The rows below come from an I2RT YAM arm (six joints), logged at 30 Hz.
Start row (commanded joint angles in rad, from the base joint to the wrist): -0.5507 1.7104 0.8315 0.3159 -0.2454 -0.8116
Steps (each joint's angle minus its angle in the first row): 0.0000 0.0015 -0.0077 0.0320 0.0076 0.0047; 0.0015 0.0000 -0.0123 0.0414 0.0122 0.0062; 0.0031 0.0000 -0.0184 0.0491 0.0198 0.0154; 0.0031 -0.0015 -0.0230 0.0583 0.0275 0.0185; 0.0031 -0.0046 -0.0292 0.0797 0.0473 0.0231; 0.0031 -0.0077 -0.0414 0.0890 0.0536 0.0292; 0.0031 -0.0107 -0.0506 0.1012 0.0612 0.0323; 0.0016 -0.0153 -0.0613 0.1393 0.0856 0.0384; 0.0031 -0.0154 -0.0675 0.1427 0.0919 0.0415; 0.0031 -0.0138 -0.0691 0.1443 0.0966 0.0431; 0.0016 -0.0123 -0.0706 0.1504 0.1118 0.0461
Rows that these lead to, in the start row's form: -0.5507 1.7119 0.8238 0.3479 -0.2378 -0.8069; -0.5492 1.7104 0.8192 0.3573 -0.2332 -0.8054; -0.5476 1.7104 0.8131 0.3650 -0.2256 -0.7962; -0.5476 1.7089 0.8085 0.3742 -0.2179 -0.7931; -0.5476 1.7058 0.8023 0.3956 -0.1981 -0.7885; -0.5476 1.7027 0.7901 0.4049 -0.1918 -0.7824; -0.5476 1.6997 0.7809 0.4171 -0.1842 -0.7793; -0.5491 1.6951 0.7702 0.4552 -0.1598 -0.7732; -0.5476 1.6950 0.7640 0.4586 -0.1535 -0.7701; -0.5476 1.6966 0.7624 0.4602 -0.1488 -0.7685; -0.5491 1.6981 0.7609 0.4663 -0.1336 -0.7655
